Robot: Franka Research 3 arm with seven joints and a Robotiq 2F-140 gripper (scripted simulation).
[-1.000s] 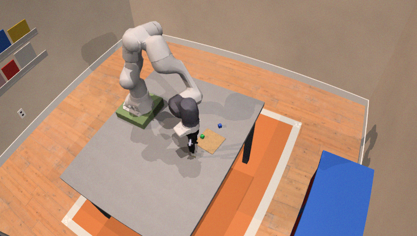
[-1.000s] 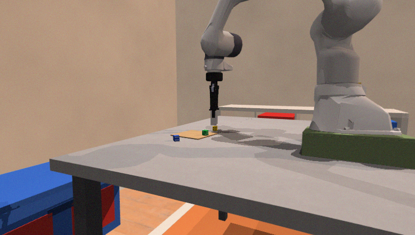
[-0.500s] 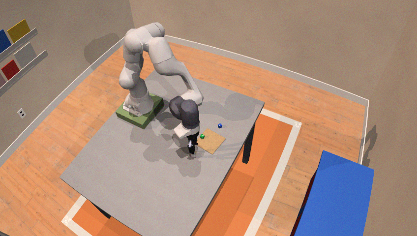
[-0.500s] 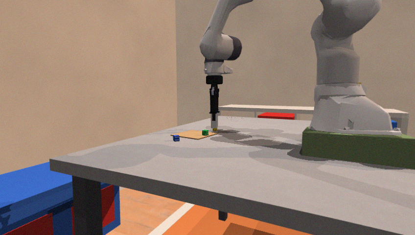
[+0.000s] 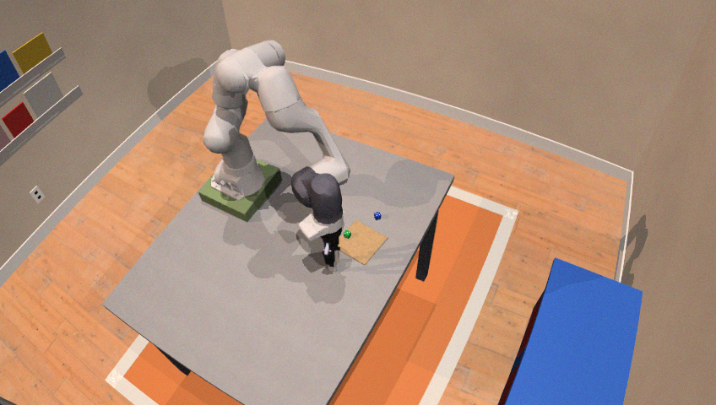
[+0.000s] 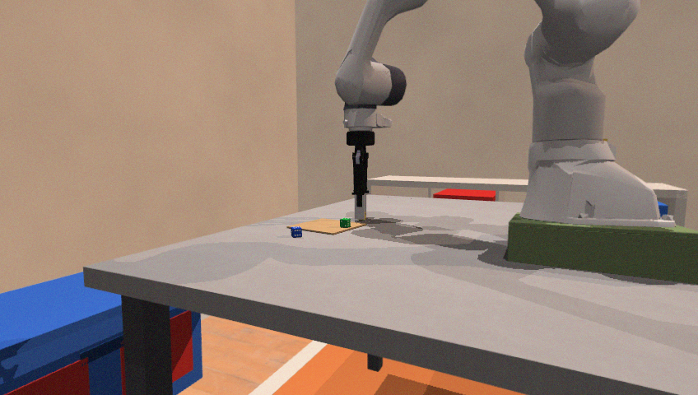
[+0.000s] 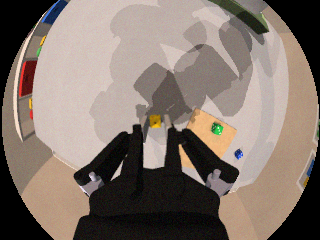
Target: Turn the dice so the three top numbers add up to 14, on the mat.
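Right now my hand is 30 mm above the yellow die. From my hand the other things lie so: tan mat 120 mm to the left, 50 mm ahead, 30 mm below; blue die 250 mm to the left, 80 mm ahead, 30 mm below; green die 130 mm to the left, 20 mm below.
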